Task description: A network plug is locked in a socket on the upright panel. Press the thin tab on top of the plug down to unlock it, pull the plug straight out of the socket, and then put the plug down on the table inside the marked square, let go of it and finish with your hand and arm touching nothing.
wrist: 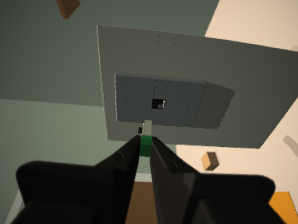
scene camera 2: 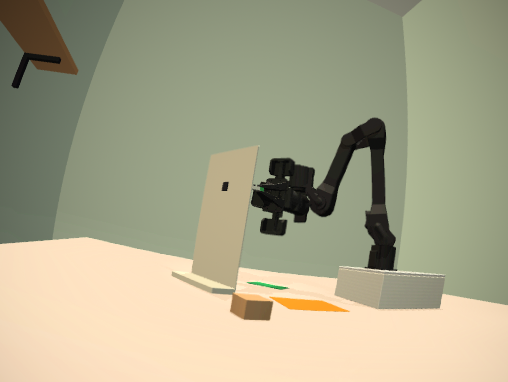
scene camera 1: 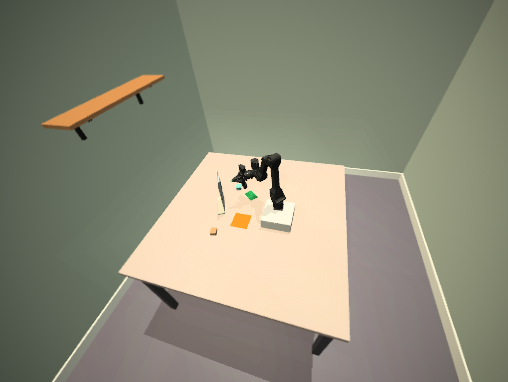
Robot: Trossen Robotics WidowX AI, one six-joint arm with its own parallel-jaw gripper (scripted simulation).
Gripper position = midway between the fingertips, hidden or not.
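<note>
I can see my gripper (scene camera 2: 258,188), and the wrist view shows my gripper (wrist: 145,140) too. There is a beige panel (scene camera 2: 221,229) here, and in the wrist view I also find the beige panel (wrist: 198,91).
</note>
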